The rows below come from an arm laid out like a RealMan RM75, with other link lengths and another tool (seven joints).
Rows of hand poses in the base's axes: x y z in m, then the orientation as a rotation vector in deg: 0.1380 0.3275 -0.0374 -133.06 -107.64 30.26; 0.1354 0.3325 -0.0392 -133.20 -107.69 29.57; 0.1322 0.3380 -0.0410 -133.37 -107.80 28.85; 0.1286 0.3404 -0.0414 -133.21 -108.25 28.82; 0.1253 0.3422 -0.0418 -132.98 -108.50 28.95; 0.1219 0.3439 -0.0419 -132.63 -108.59 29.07; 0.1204 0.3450 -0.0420 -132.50 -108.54 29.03; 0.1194 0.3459 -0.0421 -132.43 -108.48 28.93
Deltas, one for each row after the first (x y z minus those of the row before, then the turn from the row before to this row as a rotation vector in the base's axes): -0.0026 0.0050 -0.0018 0.27 -0.38 -0.05; -0.0032 0.0055 -0.0018 0.24 -0.43 -0.03; -0.0036 0.0024 -0.0004 -0.05 -0.10 0.31; -0.0033 0.0018 -0.0004 -0.02 0.08 0.22; -0.0034 0.0017 -0.0001 0.11 0.21 0.16; -0.0015 0.0011 -0.0001 0.12 0.08 0.00; -0.0010 0.0009 -0.0001 0.12 0.02 -0.02
